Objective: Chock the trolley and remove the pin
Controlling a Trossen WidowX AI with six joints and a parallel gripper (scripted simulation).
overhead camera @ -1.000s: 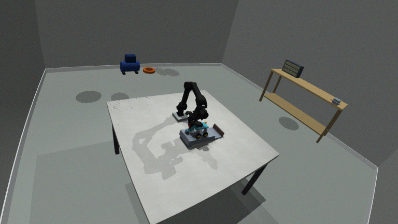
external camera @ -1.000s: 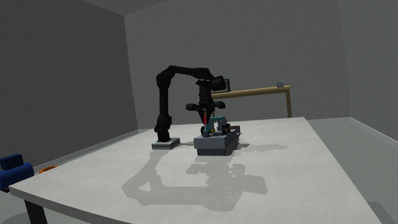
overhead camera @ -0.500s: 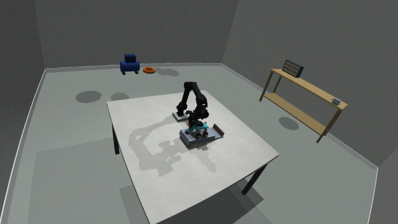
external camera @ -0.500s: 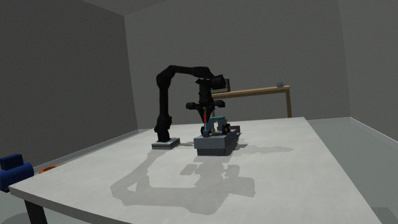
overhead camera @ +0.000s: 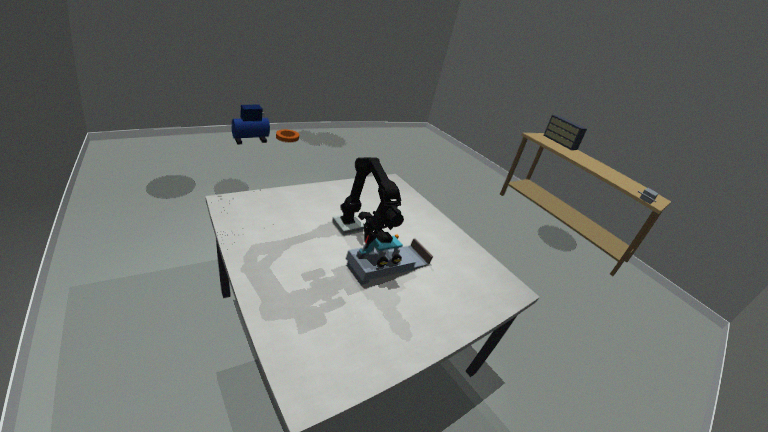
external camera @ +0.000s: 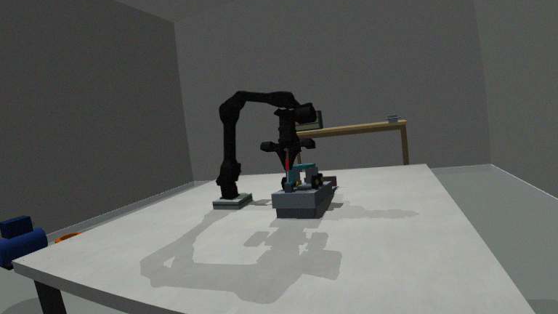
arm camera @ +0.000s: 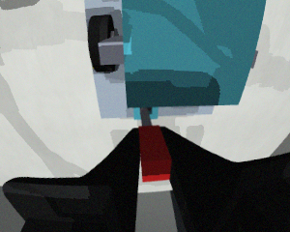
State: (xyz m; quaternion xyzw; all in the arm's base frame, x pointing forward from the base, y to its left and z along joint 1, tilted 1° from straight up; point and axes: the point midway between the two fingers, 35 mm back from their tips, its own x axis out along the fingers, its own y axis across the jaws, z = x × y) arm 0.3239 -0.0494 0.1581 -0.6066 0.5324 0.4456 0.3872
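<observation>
My gripper tip is 18 cm to the right of the green tray, 16 cm above it and 12 cm past it. Round my gripper tip: grey ramp 11 cm below, 10 cm to the left, 1 cm ahead; teal trolley 9 cm to the left, 5 cm below, 1 cm ahead; red-headed stop pin right at my gripper tip.
</observation>
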